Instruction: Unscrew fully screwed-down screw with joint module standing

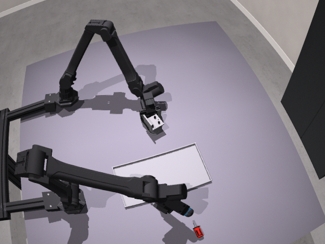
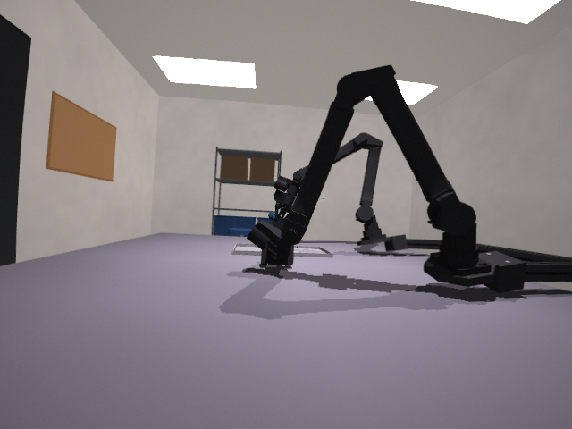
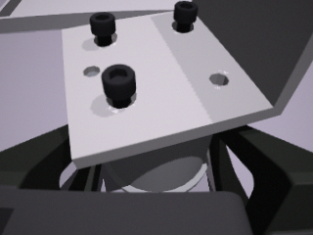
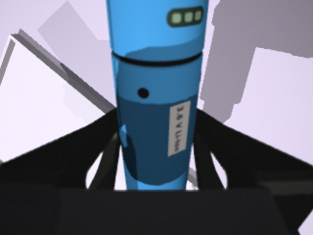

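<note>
The joint module body is 10 mm above my left hand. Round my left hand: white tray (260 mm to the right, 20 mm below, 20 mm behind); white bracket (50 mm above); red hand screwdriver (570 mm to the right, 80 mm ahead, 10 mm below).
</note>
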